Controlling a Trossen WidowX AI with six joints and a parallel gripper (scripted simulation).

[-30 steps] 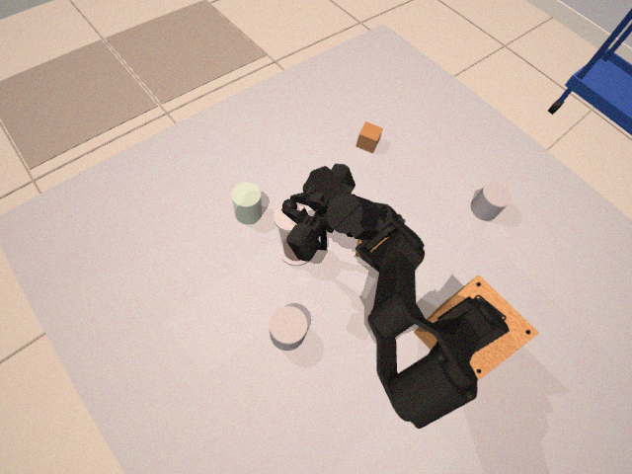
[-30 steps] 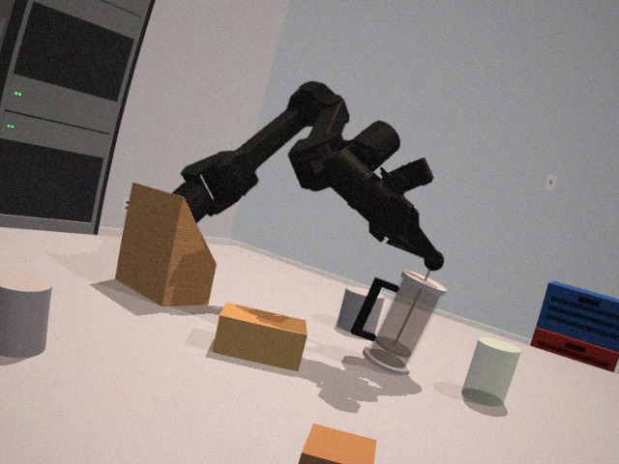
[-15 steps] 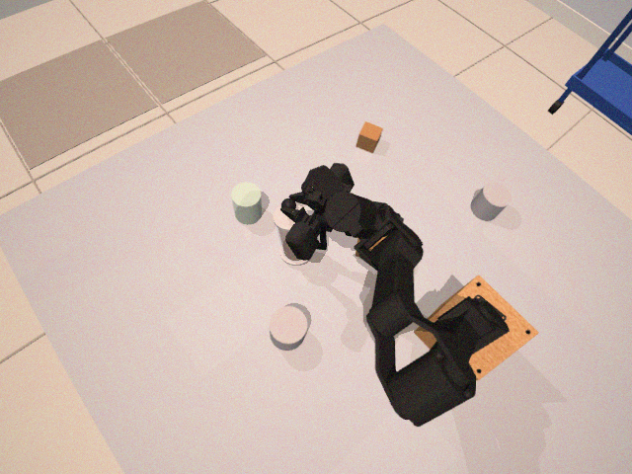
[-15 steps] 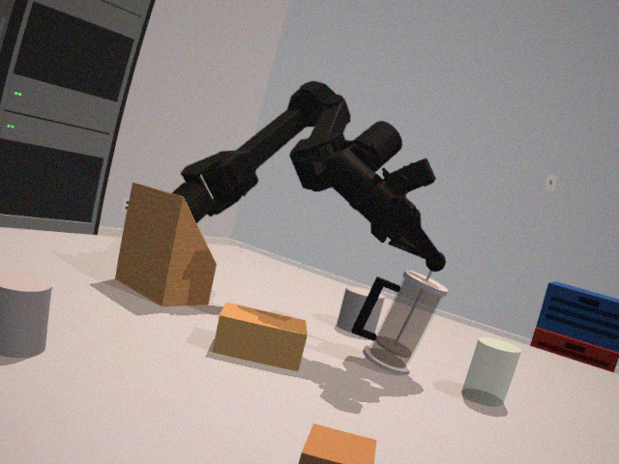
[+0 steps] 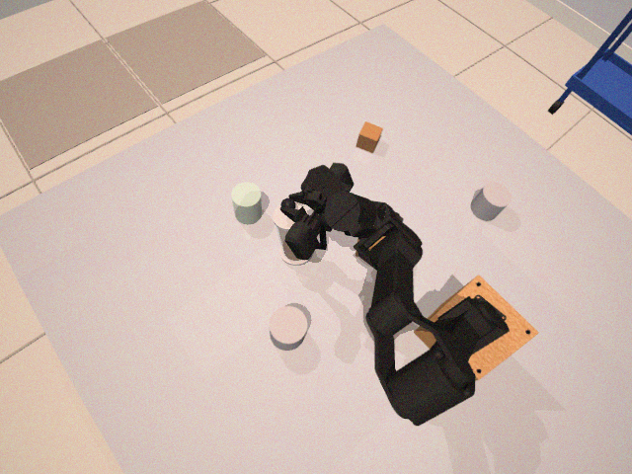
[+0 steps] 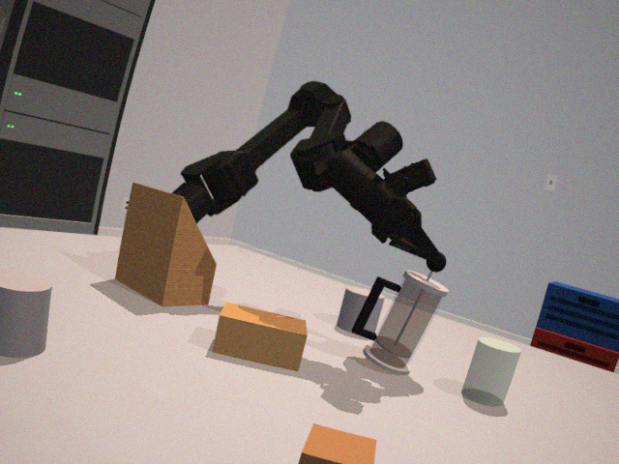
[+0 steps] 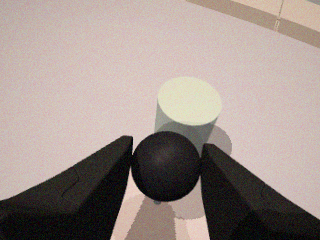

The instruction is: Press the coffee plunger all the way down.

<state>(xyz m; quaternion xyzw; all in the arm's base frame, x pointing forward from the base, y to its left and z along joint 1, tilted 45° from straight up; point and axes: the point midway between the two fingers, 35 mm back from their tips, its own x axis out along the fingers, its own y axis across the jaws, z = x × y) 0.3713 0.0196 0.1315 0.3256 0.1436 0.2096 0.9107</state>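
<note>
My gripper tip is now 8 cm above the glass coffee press, 4 cm past it and 1 cm to the left of it. From my gripper tip the other things lie so: orange box (16 cm to the right, 16 cm behind, 14 cm below); pale green cylinder (13 cm below, 11 cm ahead, 1 cm to the left).
</note>
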